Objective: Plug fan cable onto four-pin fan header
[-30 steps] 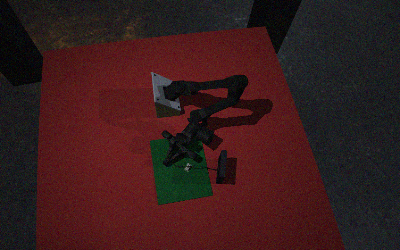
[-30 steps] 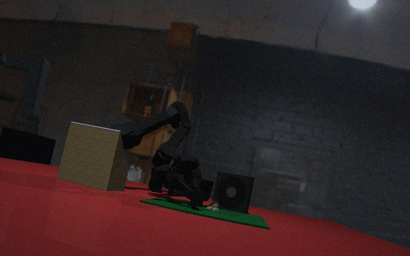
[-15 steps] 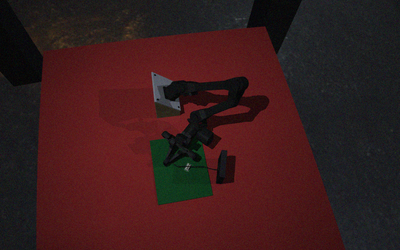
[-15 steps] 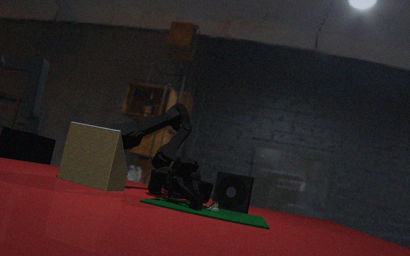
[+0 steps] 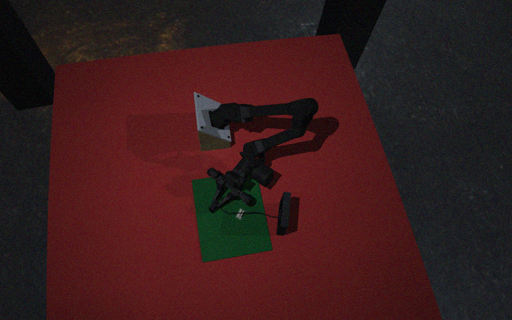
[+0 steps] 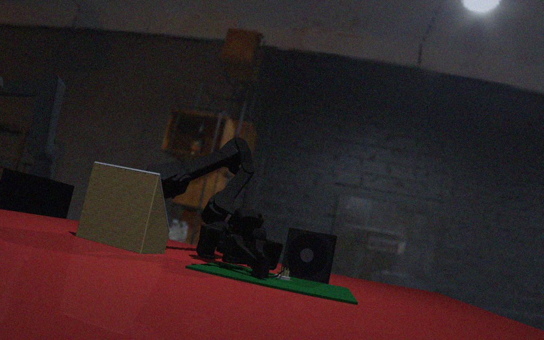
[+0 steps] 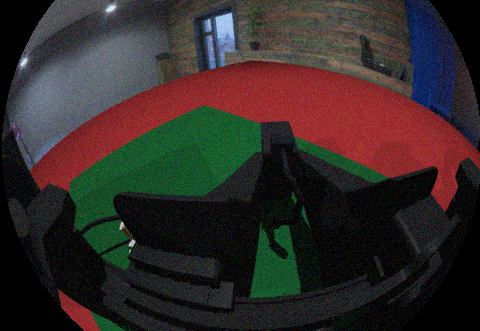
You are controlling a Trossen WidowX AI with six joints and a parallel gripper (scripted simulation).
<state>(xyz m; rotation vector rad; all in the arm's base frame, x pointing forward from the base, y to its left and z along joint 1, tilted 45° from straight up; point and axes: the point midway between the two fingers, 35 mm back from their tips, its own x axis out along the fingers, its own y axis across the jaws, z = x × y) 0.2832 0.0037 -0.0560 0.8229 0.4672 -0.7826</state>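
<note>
Now: gripper tip 1 cm above the black plug. Also, from my gripper tip: green board (3 cm ahead, 5 cm to the left, 5 cm below); then four-pin header (4 cm ahead, 9 cm to the left, 3 cm below); then black fan (8 cm ahead, 21 cm to the left, 3 cm above).
</note>
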